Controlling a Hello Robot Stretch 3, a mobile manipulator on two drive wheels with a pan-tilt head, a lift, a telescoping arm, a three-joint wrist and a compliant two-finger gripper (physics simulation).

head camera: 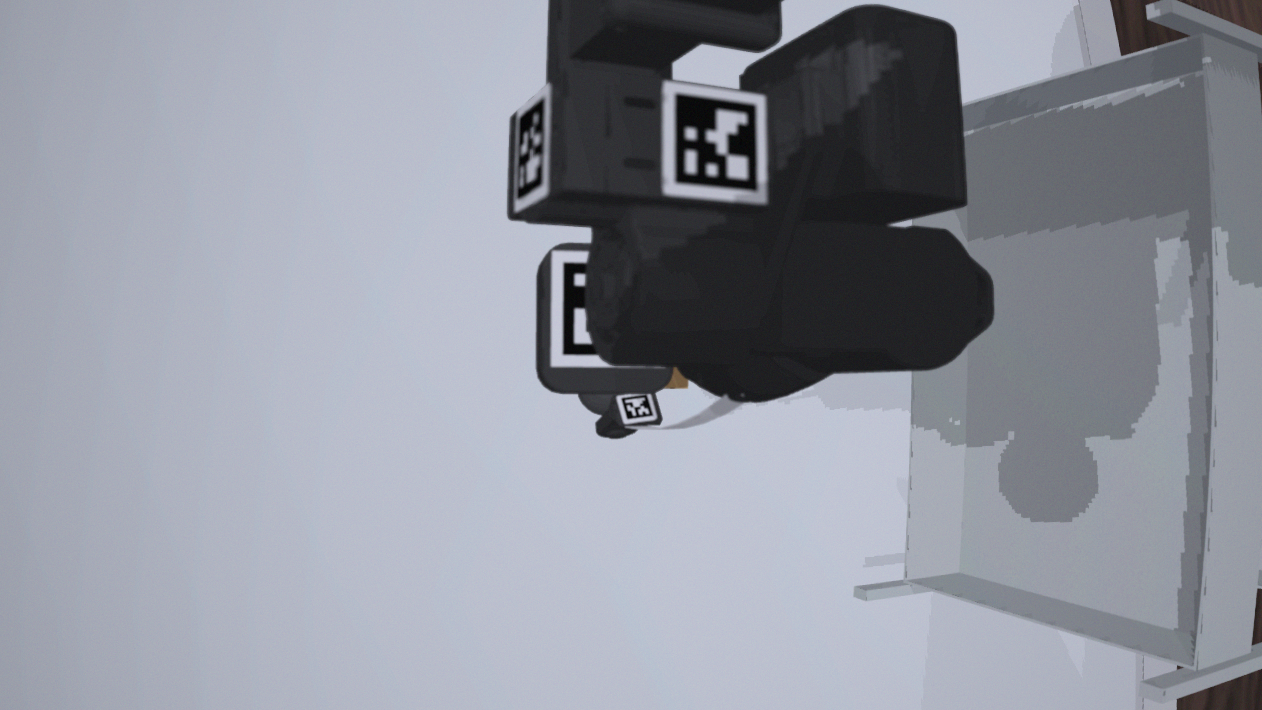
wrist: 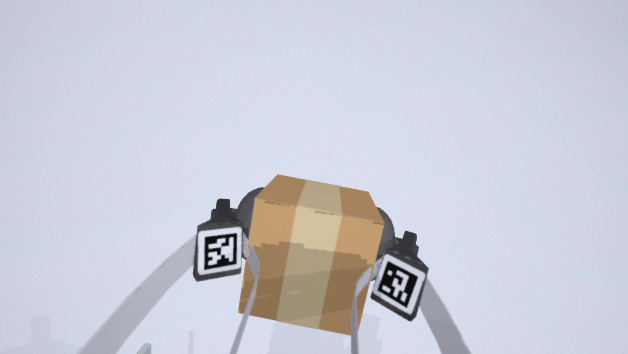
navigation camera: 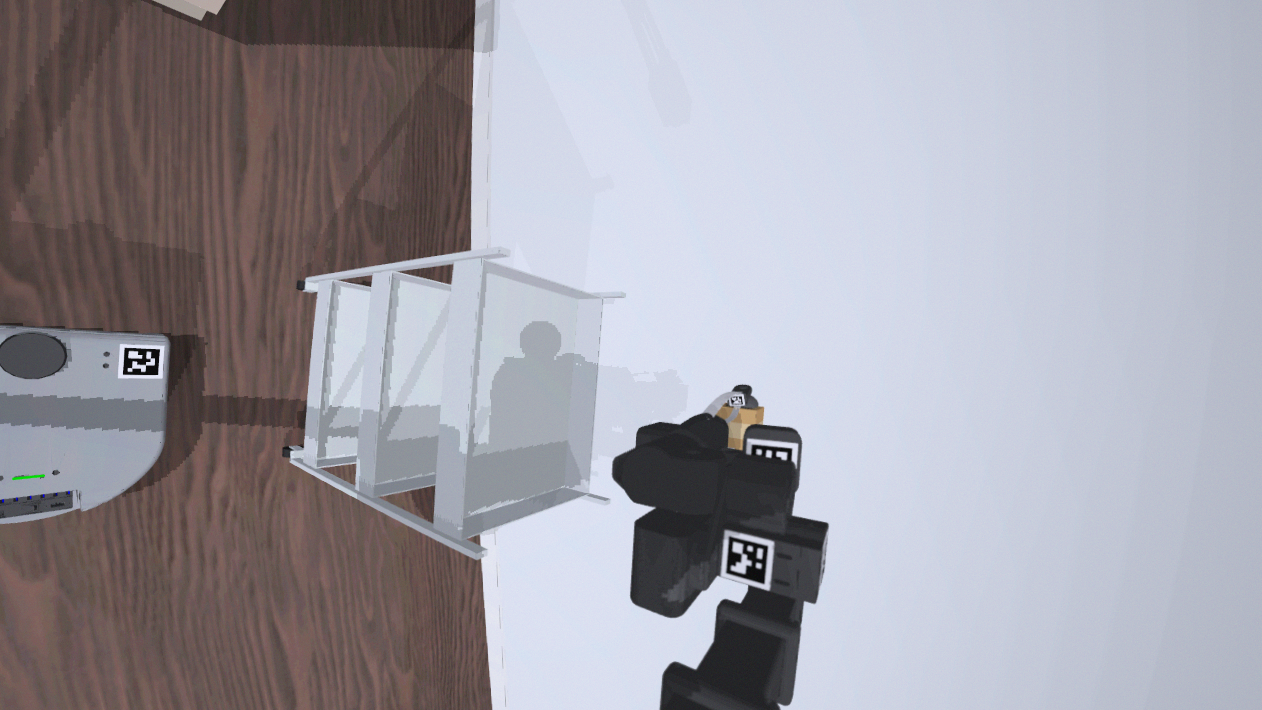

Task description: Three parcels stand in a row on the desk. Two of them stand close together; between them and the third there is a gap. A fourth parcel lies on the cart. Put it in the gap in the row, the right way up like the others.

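Pixels of known places: gripper, fingertip midpoint: (wrist: 315, 221) (navigation camera: 744, 425); robot's base, link origin: (navigation camera: 35, 353).
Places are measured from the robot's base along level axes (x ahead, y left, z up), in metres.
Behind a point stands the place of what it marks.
Observation:
A tan parcel with a pale tape stripe (head camera: 678, 378) {x 0.002, y -0.516, z 1.080 m} (navigation camera: 745, 426) {x -0.014, y -0.518, z 1.116 m} (wrist: 312, 265) {x -0.022, y -0.518, z 1.103 m} is held between the two fingertips of my gripper (wrist: 315, 221) {x -0.020, y -0.571, z 1.101 m}. The gripper is shut on it. In the wrist view the parcel is slightly tilted, with a pale wall behind it. In the head view the wrist hides most of the parcel, and a small corner of it shows. In the navigation view the parcel is to the right of the white cart (navigation camera: 451, 397) {x -0.018, y -0.425, z 0.686 m}, in front of the wall. The cart also shows in the head view (head camera: 1231, 370) {x -0.004, y -0.425, z 0.711 m}. The desk and the three parcels in the row do not show.
The cart's top tray stands right of the arm in the head view. The pale wall (head camera: 264, 353) {x -0.018, y -1.020, z 1.280 m} (navigation camera: 1014, 353) {x 0.115, y -1.005, z 1.506 m} fills much of the background. A grey robot base (navigation camera: 88, 450) {x -0.155, y -0.068, z 0.160 m} is on the wooden floor (navigation camera: 264, 600) {x -0.610, y -0.379, z 0.000 m} at the left of the navigation view. A beige furniture edge (navigation camera: 198, 7) {x 0.746, y -0.153, z 0.047 m} shows at its top left.

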